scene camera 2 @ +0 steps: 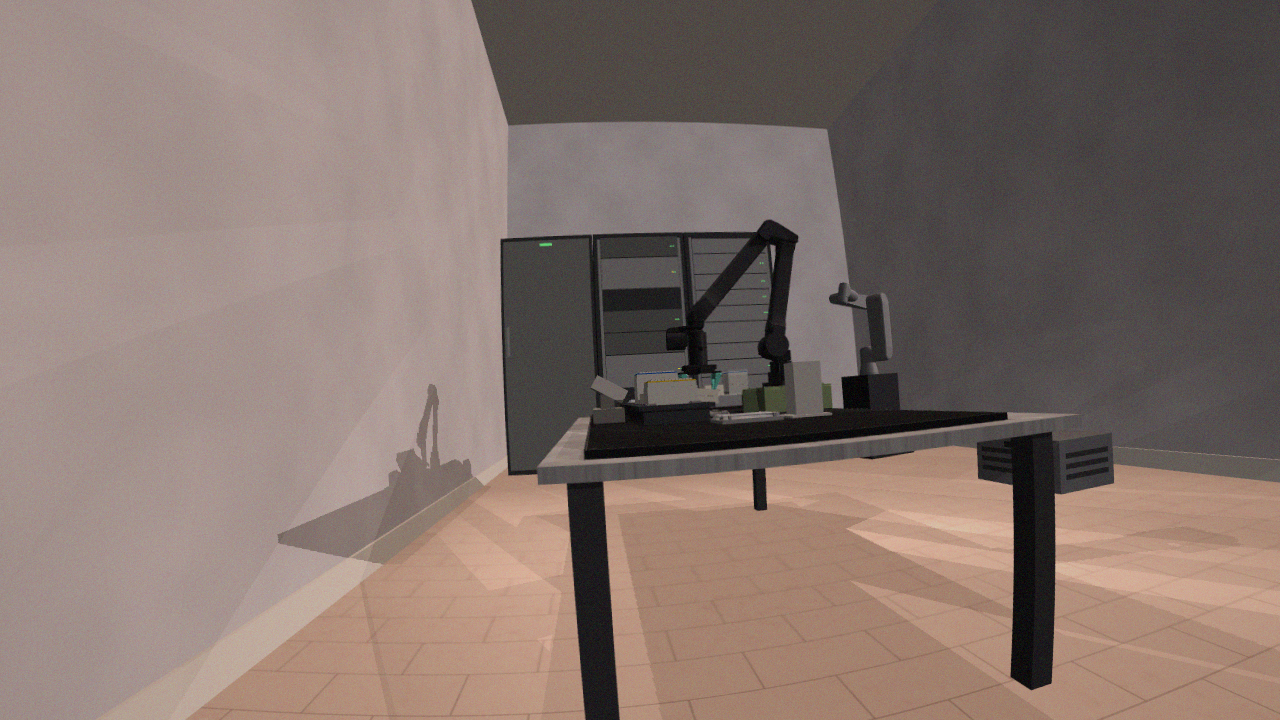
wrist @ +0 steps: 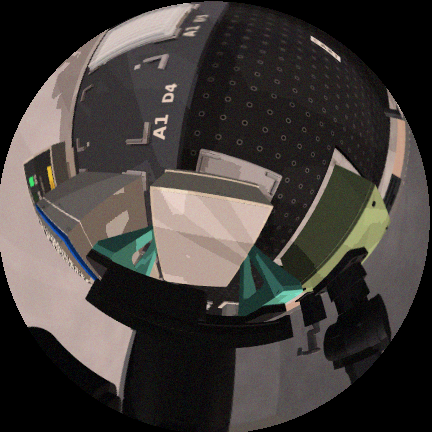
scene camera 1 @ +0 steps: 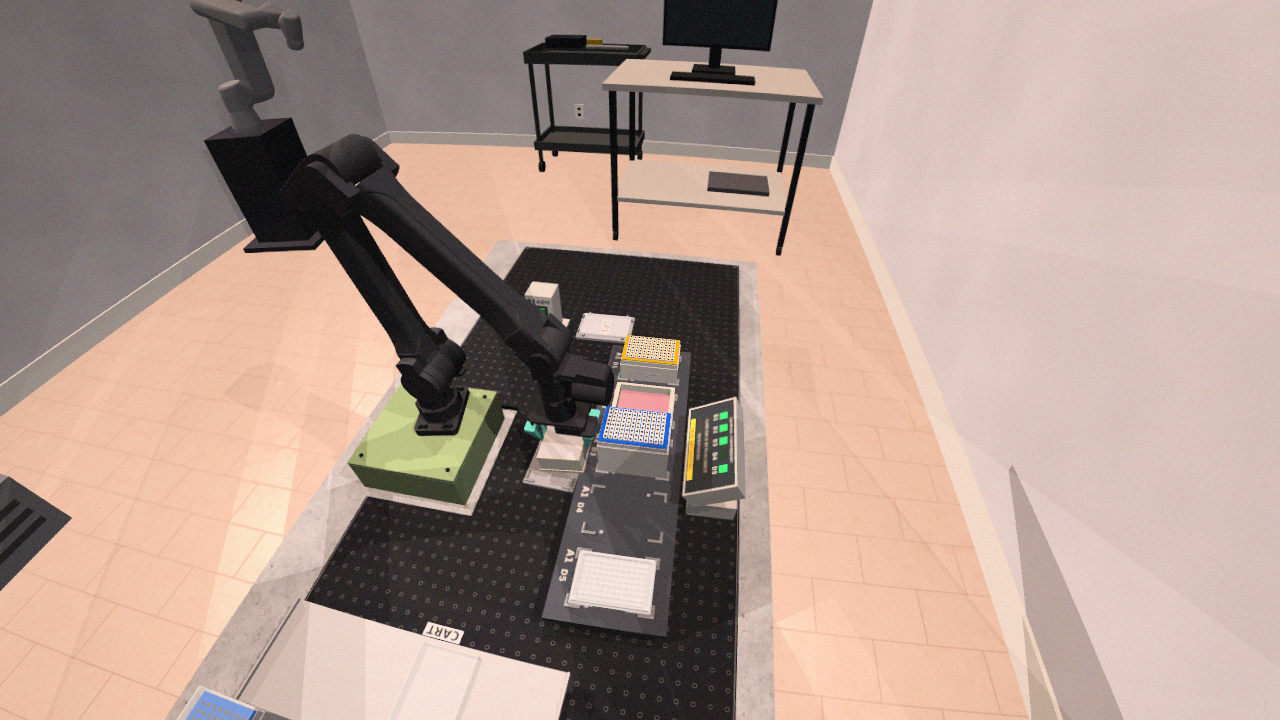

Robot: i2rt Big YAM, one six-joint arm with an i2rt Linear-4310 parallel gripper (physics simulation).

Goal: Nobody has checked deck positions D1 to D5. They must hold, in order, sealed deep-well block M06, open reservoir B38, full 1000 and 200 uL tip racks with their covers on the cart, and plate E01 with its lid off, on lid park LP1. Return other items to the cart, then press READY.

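Pixels of known places: gripper, fingertip midpoint: [wrist: 203, 234] [scene camera 1: 567, 443]; arm's base at its link origin: [scene camera 2: 782, 386] [wrist: 339, 270] [scene camera 1: 444, 412].
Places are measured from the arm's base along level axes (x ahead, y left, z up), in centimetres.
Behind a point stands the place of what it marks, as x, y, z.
My gripper [scene camera 1: 563, 426] @(25.9, -6.9, -1.8) [scene camera 2: 700, 380] @(25.9, -6.9, -1.8) [wrist: 203, 234] @(25.9, -6.9, -1.8) is shut on a plain white block [scene camera 1: 561, 451] @(25.4, -10.8, 0.9) [wrist: 210, 235] @(25.0, -9.1, 0.8). It holds the block upright, low over a pale pad [scene camera 1: 547, 480] @(21.9, -12.2, -6.8) [wrist: 237, 169] @(22.7, -12.5, -6.8) beside the deck strip [scene camera 1: 595, 611] @(32.2, -38.6, -2.8); contact between them is hidden, and no block label is readable. A yellow-rimmed tip rack [scene camera 1: 650, 349] @(43.3, 14.2, 3.7) [scene camera 2: 671, 391] @(44.6, 18.9, 0.4) stands at D1, a pink-filled open reservoir [scene camera 1: 644, 399] @(41.7, 4.0, -1.5) at D2, and a blue-rimmed tip rack [scene camera 1: 634, 428] @(39.0, -10.5, 6.9) [wrist: 107, 200] @(32.3, -12.6, 2.3) at D3. D4 is empty. A white well plate [scene camera 1: 614, 580] @(35.2, -34.3, -1.5) [wrist: 142, 32] sits at D5.
Another pale pad [scene camera 1: 605, 326] @(32.7, 34.2, -5.8) lies beyond D1; a lid there cannot be told. A button box [scene camera 1: 542, 295] @(17.4, 33.1, 5.4) stands behind the arm. The status panel [scene camera 1: 713, 449] @(53.2, -13.6, 4.2) shows several green lights. The green arm base [scene camera 1: 425, 443] @(-1.7, -7.9, -0.1) [wrist: 350, 225] @(7.1, -10.0, -0.7) is beside the pad. The cart [scene camera 1: 519, 685] @(22.0, -48.9, -1.6) holds a blue item [scene camera 1: 214, 705] @(-13.8, -53.9, 7.8).
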